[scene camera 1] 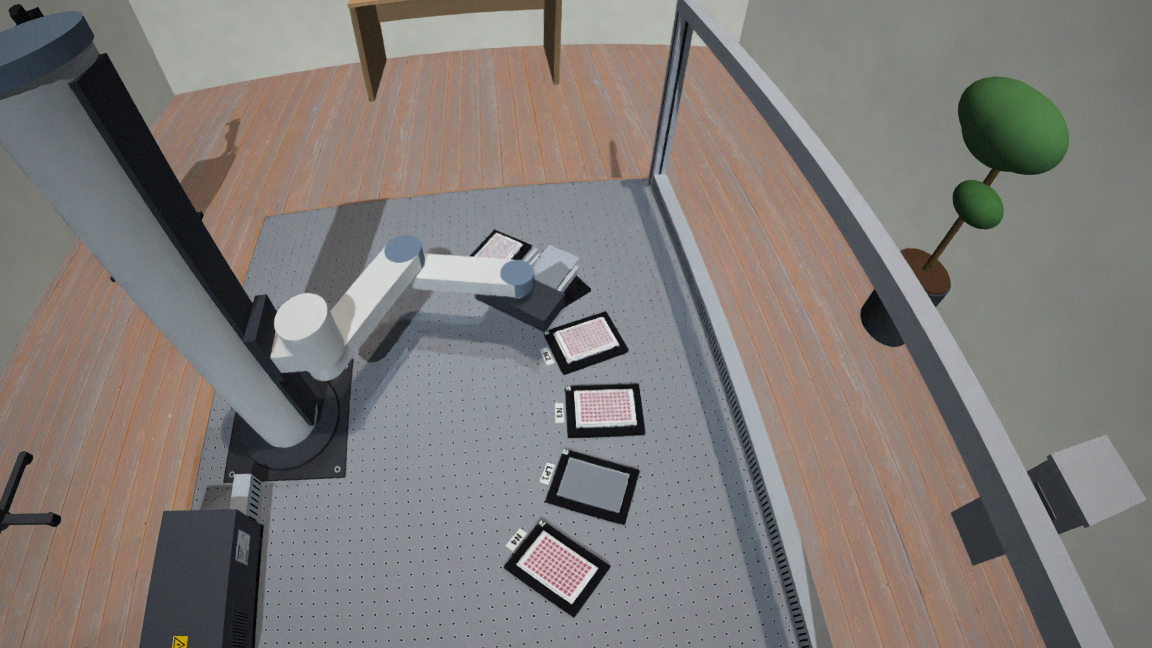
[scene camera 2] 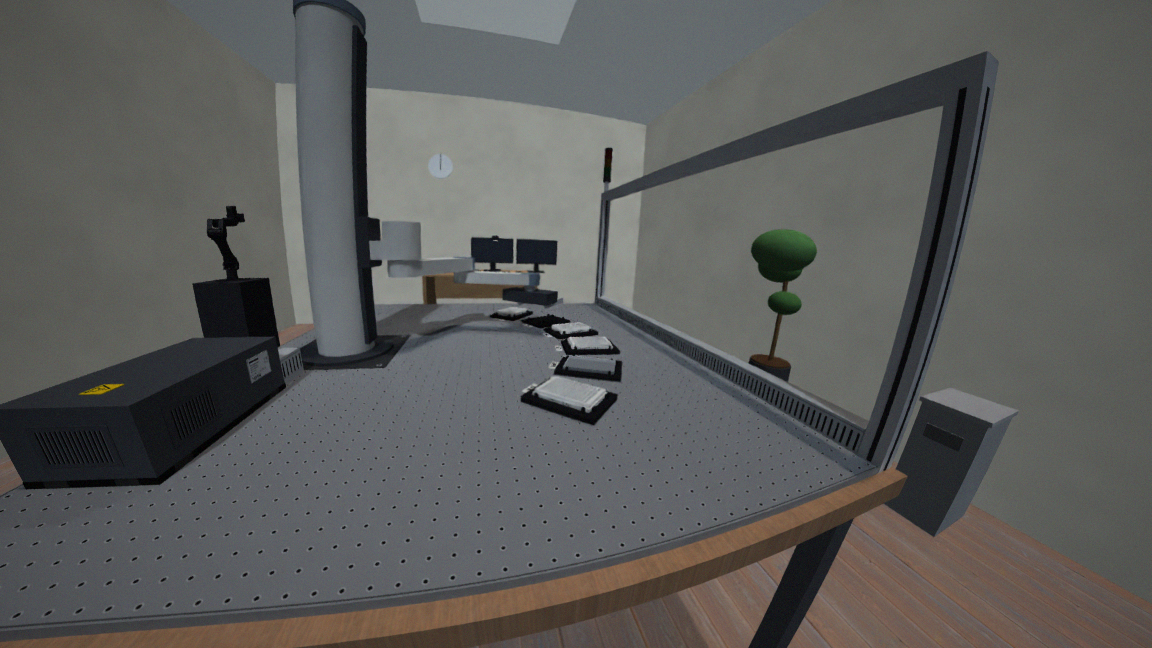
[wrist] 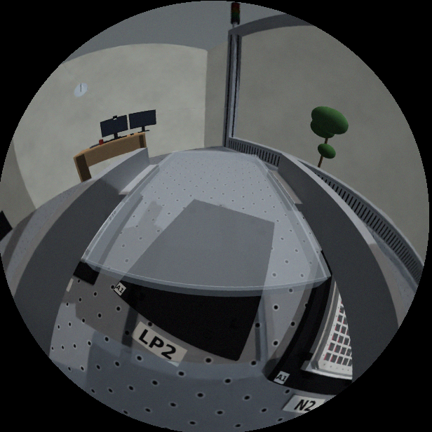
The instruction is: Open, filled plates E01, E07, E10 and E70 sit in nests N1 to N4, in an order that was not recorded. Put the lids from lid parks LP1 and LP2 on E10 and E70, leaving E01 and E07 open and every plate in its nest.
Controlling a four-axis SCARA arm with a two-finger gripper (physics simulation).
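Places are measured from the arm's base along level axes (x ahead, y left, z up), in centimetres.
Pixels of known places: gripper, fingertip midpoint: (scene camera 1: pixel 556 260); arm's base at its link origin: (scene camera 1: pixel 291 421) (scene camera 2: pixel 348 354).
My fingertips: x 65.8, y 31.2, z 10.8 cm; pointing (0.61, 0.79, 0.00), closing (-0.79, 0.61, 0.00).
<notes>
For each thing: its top centre in the pictures, then the offset to it from my fingertips. Level surfaces: height alone.
- lid park LP2 at its top centre: (scene camera 1: pixel 550 286) (scene camera 2: pixel 546 317) dx -1.6, dy -1.8, dz -7.5 cm
- lid at its top centre: (scene camera 1: pixel 593 484) (scene camera 2: pixel 590 363) dx +0.5, dy -53.2, dz -7.7 cm
- N1's plate at its top centre: (scene camera 1: pixel 495 251) (scene camera 2: pixel 511 309) dx -14.4, dy +11.3, dz -6.9 cm
- N3's plate at its top centre: (scene camera 1: pixel 605 406) (scene camera 2: pixel 589 340) dx +5.7, dy -36.4, dz -6.9 cm
- N4's plate at its top centre: (scene camera 1: pixel 557 565) (scene camera 2: pixel 570 389) dx -9.1, dy -68.8, dz -6.9 cm
- perforated table at its surface level: dz -9.5 cm
My gripper (scene camera 1: pixel 555 266) (wrist: pixel 213 157) is shut on a clear lid (wrist: pixel 210 240) by its two sides, held level above lid park LP2 (scene camera 2: pixel 545 320) (wrist: pixel 215 322), which is bare. The other lid (scene camera 1: pixel 594 484) (scene camera 2: pixel 589 365) lies in LP1. Open plates sit in their nests: N1's plate (scene camera 1: pixel 497 245) (scene camera 2: pixel 513 311) beyond the hand, N2's plate (scene camera 1: pixel 585 337) (scene camera 2: pixel 571 328) (wrist: pixel 336 345) beside LP2, N3's plate (scene camera 1: pixel 605 407) (scene camera 2: pixel 589 344), and N4's plate (scene camera 1: pixel 557 564) (scene camera 2: pixel 569 393) nearest scene camera 2. No plate name is readable.
The column (scene camera 1: pixel 161 241) (scene camera 2: pixel 330 185) stands left of the nest arc. A dark control box (scene camera 1: pixel 201 572) (scene camera 2: pixel 145 402) sits on the perforated table (scene camera 1: pixel 402 515) (scene camera 2: pixel 386 499). A framed guard (scene camera 1: pixel 725 386) (scene camera 2: pixel 725 378) runs along the right edge.
</notes>
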